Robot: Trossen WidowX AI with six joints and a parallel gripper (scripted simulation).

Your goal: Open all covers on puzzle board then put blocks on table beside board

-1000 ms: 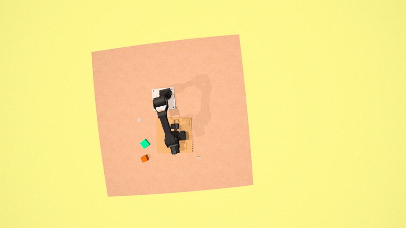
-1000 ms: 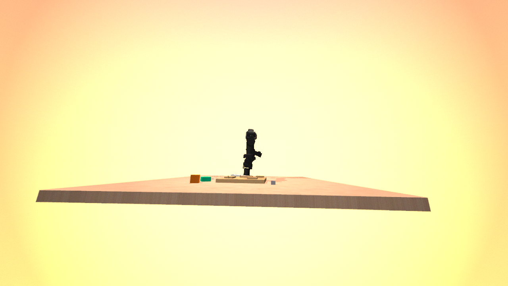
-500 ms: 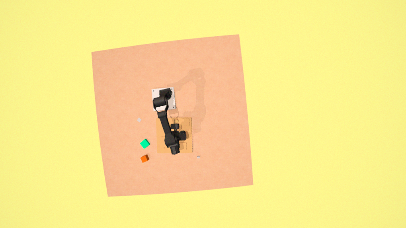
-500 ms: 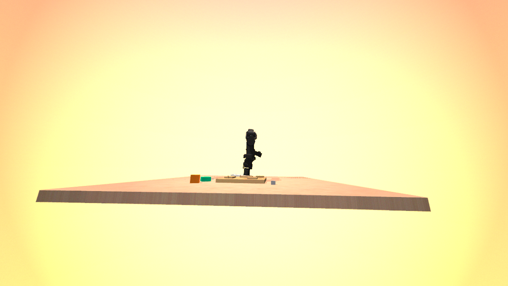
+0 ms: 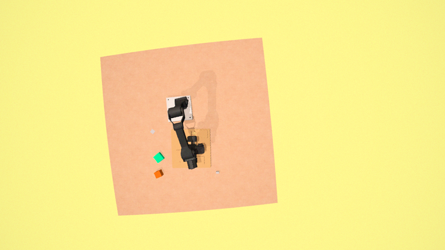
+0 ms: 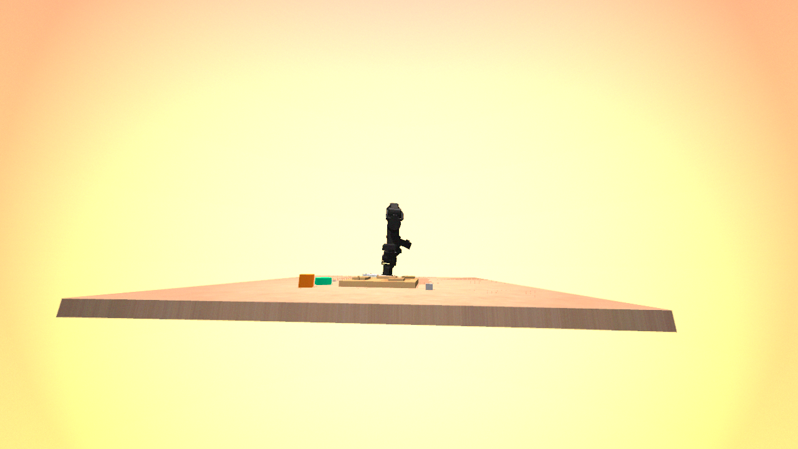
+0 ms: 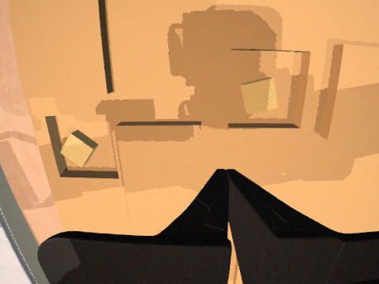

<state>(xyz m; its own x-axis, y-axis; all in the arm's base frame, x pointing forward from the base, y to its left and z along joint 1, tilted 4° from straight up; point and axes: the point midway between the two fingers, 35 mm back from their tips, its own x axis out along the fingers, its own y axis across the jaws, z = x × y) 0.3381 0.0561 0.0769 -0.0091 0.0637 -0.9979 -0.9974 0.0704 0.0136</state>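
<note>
The tan puzzle board is 10 mm ahead of my gripper tip, 30 mm to the right of it and 50 mm below it. From my gripper tip the other things lie so: grey cube: 210 mm ahead, 150 mm to the left, 60 mm below; green block: 60 mm ahead, 290 mm to the right, 60 mm below; orange block: 180 mm ahead, 300 mm to the right, 50 mm below.
</note>
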